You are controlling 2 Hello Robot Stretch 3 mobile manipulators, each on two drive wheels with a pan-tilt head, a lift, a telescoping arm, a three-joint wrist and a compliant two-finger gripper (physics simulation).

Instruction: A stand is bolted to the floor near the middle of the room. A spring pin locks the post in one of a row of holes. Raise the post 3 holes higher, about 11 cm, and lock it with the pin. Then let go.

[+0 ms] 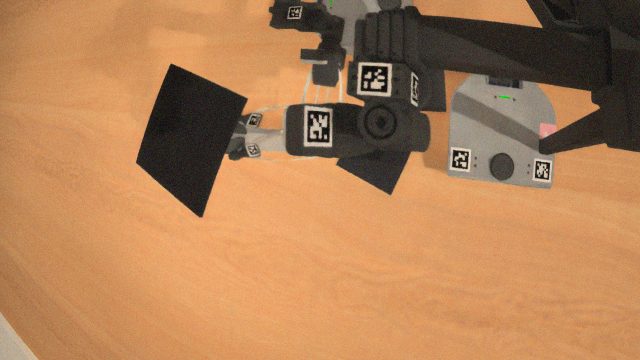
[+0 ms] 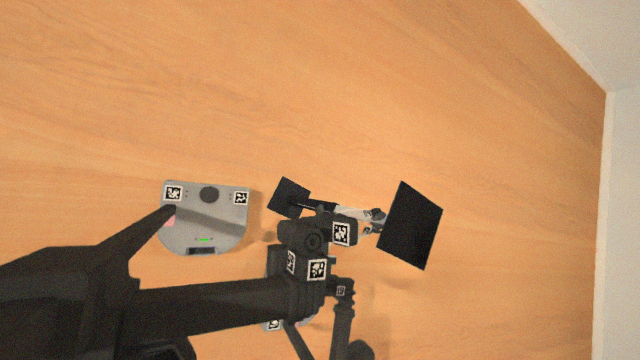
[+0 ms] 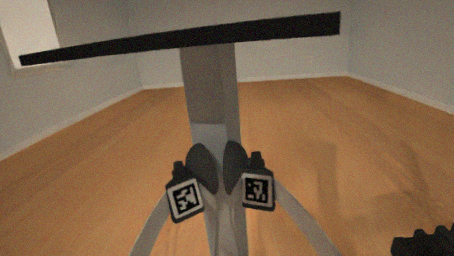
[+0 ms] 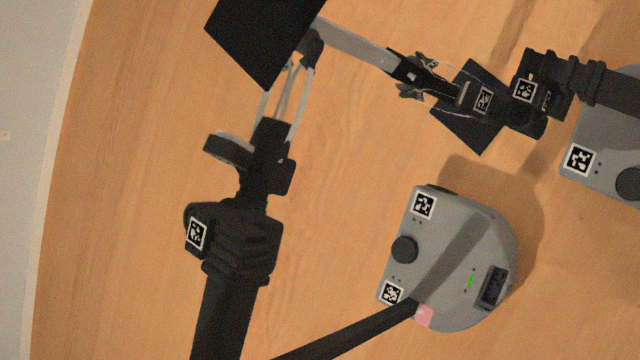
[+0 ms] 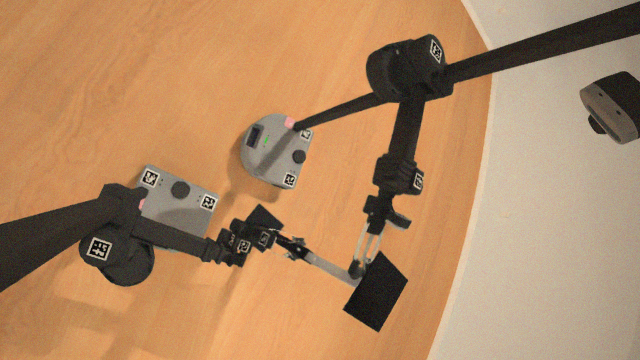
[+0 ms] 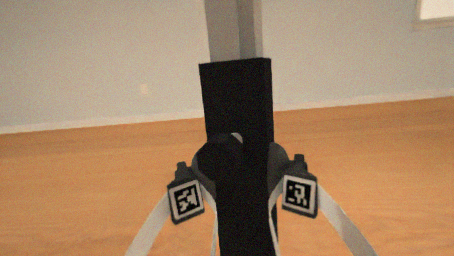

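The stand's grey post [image 3: 207,90] [image 4: 355,44] rises upright from its black sleeve [image 6: 237,100] to a black top plate [image 1: 192,140] [image 3: 280,30] [image 4: 260,37]. The pin's round black knob [image 6: 222,160] sits at the left of the sleeve's face, overlapping the left finger. r1's gripper [image 3: 220,172] [image 1: 237,135] [image 4: 306,47] is shut below the plate, its tips nearly together in front of the post. r2's gripper [image 6: 242,162] [image 4: 414,75] is lower and appears shut on the sleeve, a finger at each side. The holes and pin tip are hidden.
The stand's square black foot [image 1: 380,175] [image 2: 285,197] [image 4: 472,137] is on the wooden floor. r1's base [image 1: 500,125] [image 4: 445,250] stands close to the stand. r2's base [image 5: 180,205] is beside it. A pale wall [image 5: 550,225] rises beyond the stand.
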